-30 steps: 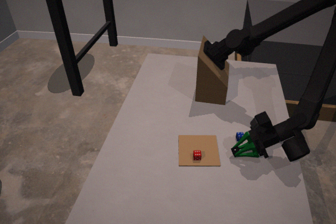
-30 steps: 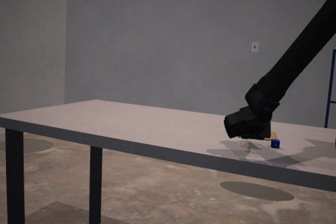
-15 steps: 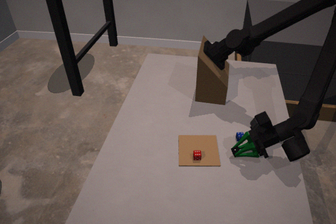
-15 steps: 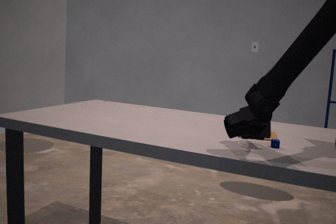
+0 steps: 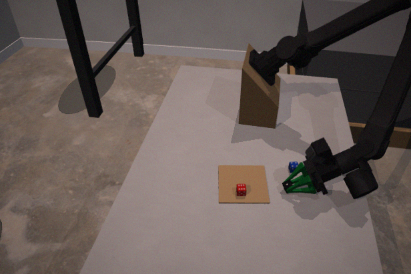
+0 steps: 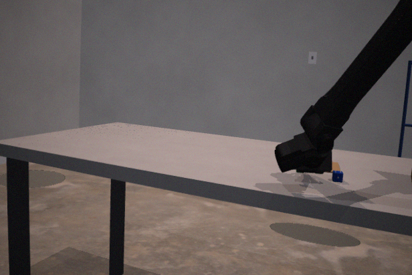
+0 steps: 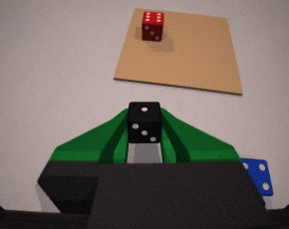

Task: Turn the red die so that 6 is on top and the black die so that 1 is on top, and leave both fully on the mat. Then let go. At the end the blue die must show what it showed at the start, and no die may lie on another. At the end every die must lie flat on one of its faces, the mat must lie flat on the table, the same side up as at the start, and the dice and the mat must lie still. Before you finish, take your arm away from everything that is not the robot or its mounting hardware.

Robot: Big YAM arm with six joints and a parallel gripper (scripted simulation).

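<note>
Now: the black die right at my hand. Also, from my hand: red die: 130 mm to the right, 30 mm ahead, 10 mm below; then tan mat: 130 mm to the right, 20 mm below, 10 mm behind; then blue die: 90 mm behind, 20 mm to the left, 10 mm below.
</note>
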